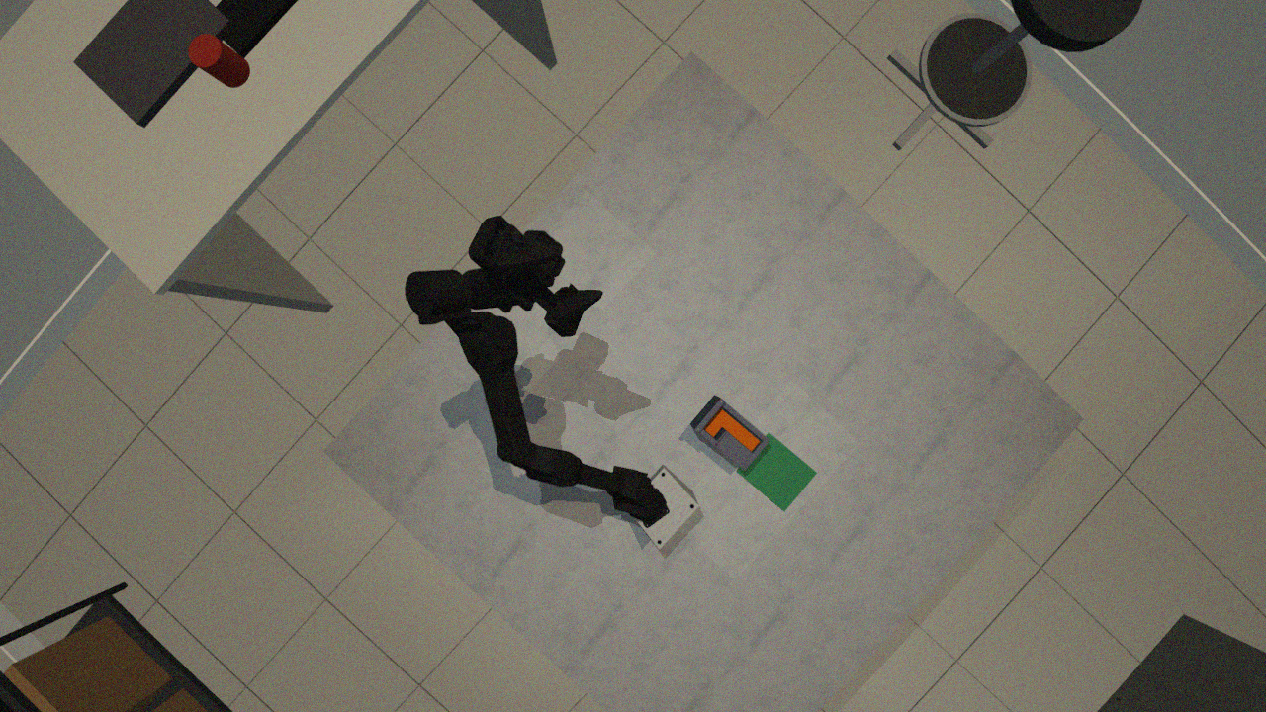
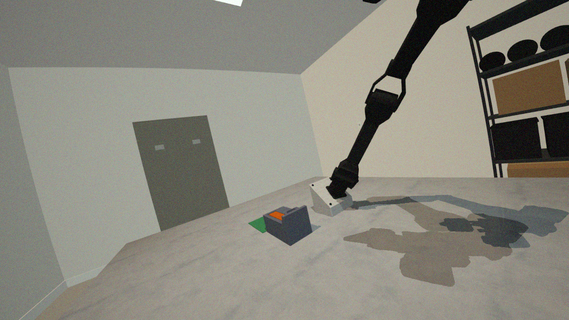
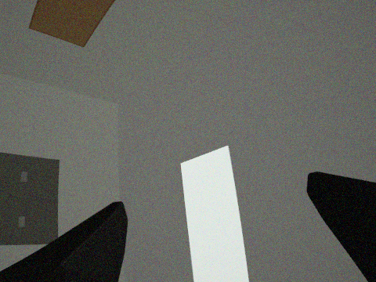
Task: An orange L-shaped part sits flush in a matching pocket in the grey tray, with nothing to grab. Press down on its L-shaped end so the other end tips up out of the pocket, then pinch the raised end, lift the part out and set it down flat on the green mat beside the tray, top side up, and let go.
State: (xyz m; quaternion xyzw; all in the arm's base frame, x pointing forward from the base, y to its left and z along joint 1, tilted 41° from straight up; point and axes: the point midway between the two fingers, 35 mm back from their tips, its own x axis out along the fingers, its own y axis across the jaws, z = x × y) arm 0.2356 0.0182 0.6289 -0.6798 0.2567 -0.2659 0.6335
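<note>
Right now my gripper tip is 53 cm above the orange L-shaped part, 38 cm to the left of it and 5 cm short of it. Also, from my gripper tip: green mat (60 cm below, 54 cm to the right, 8 cm ahead).
</note>
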